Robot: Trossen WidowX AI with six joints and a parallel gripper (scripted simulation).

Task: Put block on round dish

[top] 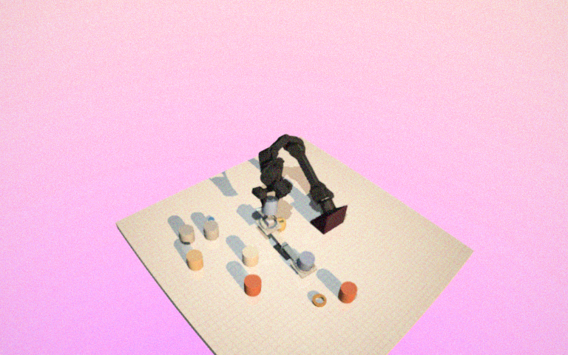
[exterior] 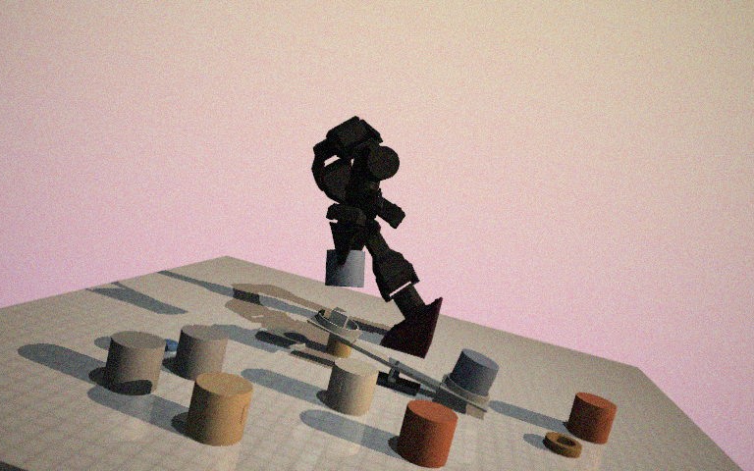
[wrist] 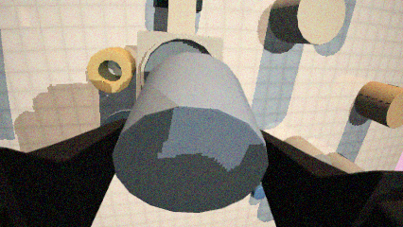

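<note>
My gripper tip is now 1 cm short of the pale block, 1 cm to the right of it and 10 cm above it. From my gripper tip the other things lie so: short yellow tube 7 cm behind, 2 cm to the left, 16 cm below; then round dish 7 cm behind, 10 cm to the right, 18 cm below; then grey-blue cup 4 cm ahead, 29 cm to the left, 12 cm below.
</note>
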